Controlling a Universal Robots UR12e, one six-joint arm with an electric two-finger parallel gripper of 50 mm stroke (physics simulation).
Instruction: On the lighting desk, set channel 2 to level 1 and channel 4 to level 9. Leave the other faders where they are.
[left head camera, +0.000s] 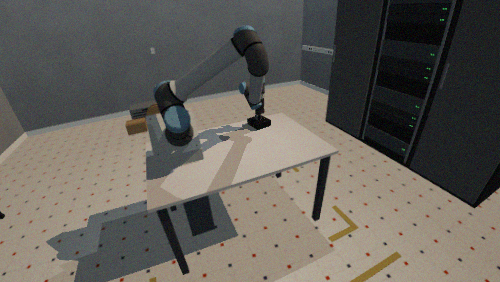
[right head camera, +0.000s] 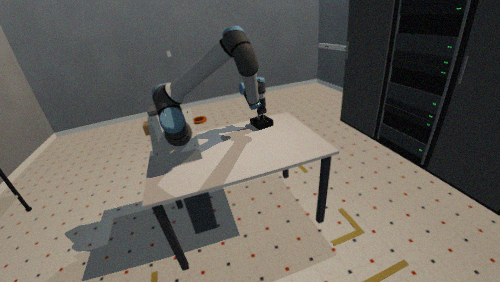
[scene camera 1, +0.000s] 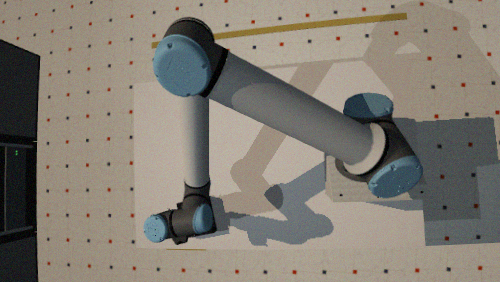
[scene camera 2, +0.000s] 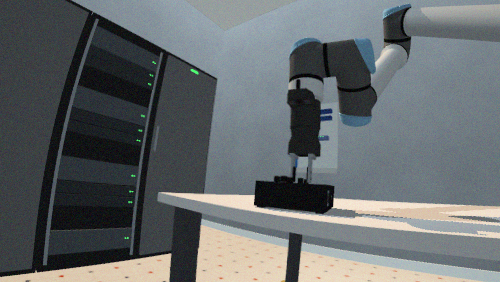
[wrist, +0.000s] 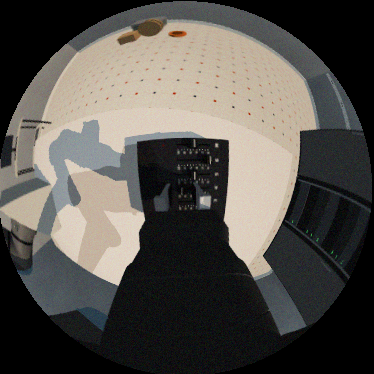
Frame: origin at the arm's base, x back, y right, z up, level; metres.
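Seen in the pictures: gripper, between the fingertips: (left head camera: 258, 119) (right head camera: 260, 119) (scene camera 2: 300, 182) (wrist: 181, 189).
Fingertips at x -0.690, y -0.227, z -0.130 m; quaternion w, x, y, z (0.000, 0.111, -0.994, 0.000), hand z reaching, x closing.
Observation:
A point is followed by its place in that frame.
The black lighting desk (left head camera: 259, 124) @(y -0.143, x -0.662, z -0.141 m) (right head camera: 262, 123) @(y -0.145, x -0.676, z -0.137 m) (scene camera 2: 292, 196) @(y -0.303, x -0.670, z -0.160 m) (wrist: 154, 160) @(y -0.263, x -0.642, z -0.134 m) sits near the table's edge. My gripper (scene camera 2: 302, 176) @(y -0.227, x -0.690, z -0.130 m) (wrist: 181, 189) @(y -0.227, x -0.690, z -0.130 m) is open, pointing down low over the desk, with its fingertips around knob height. In the wrist view the channel 4 knob (wrist: 181, 191) @(y -0.226, x -0.690, z -0.120 m) shows between the spread fingers, towards the left part of its slot. The channel 5 knob (wrist: 194, 175) @(y -0.253, x -0.704, z -0.120 m) and master knob (wrist: 194, 143) @(y -0.297, x -0.695, z -0.121 m) stand near mid-slot, and the channel 6 knob (wrist: 210, 160) @(y -0.278, x -0.722, z -0.121 m) at the right end. Channel 3 is partly covered; channel 2 is hidden below the gripper body. The scale numbers are too blurred to read.
The desk stands on a pale table (left head camera: 295, 150) @(y 0.285, x -0.756, z -0.188 m) (right head camera: 295, 150) @(y 0.288, x -0.768, z -0.189 m) (scene camera 2: 215, 204) @(y -0.380, x -0.799, z -0.189 m). A tall dark server rack (left head camera: 352, 65) (right head camera: 367, 65) (scene camera 2: 185, 125) stands beyond one end of the table. An orange ring (right head camera: 200, 120) (wrist: 177, 34) and a brown box (left head camera: 136, 126) (wrist: 128, 38) lie on the floor.

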